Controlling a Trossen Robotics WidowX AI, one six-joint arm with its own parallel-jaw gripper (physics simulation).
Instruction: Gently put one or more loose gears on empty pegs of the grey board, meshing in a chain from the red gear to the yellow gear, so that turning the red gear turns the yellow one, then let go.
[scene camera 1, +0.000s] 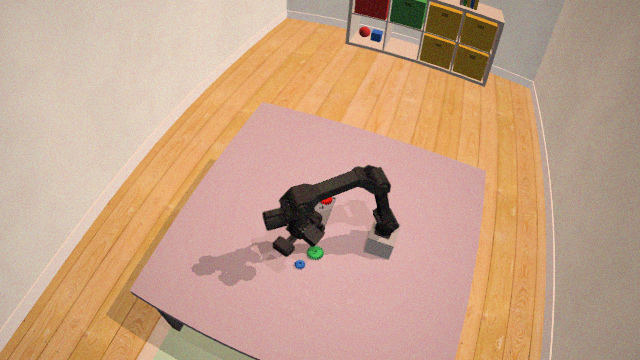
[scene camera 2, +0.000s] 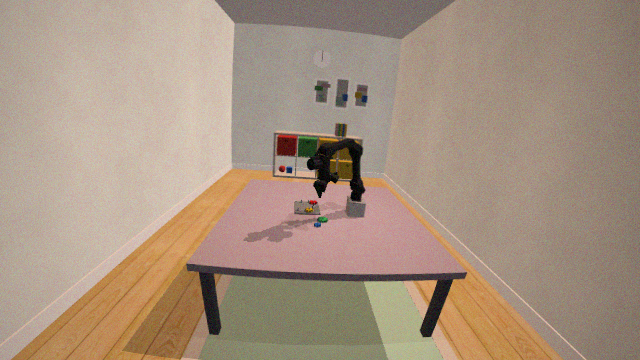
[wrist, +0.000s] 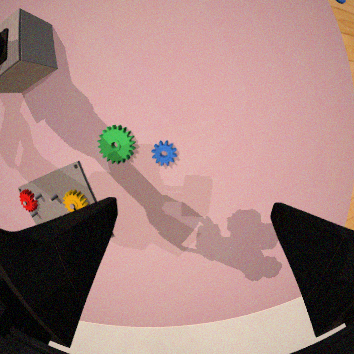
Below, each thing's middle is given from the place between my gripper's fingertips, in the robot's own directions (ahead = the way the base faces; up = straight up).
My hand is 20 cm above the green gear (wrist: 111, 134), 11 cm to the left of it and 2 cm past it. From my hand the other things lie so: grey board (wrist: 71, 176) 30 cm to the right, 21 cm below, 8 cm ahead.
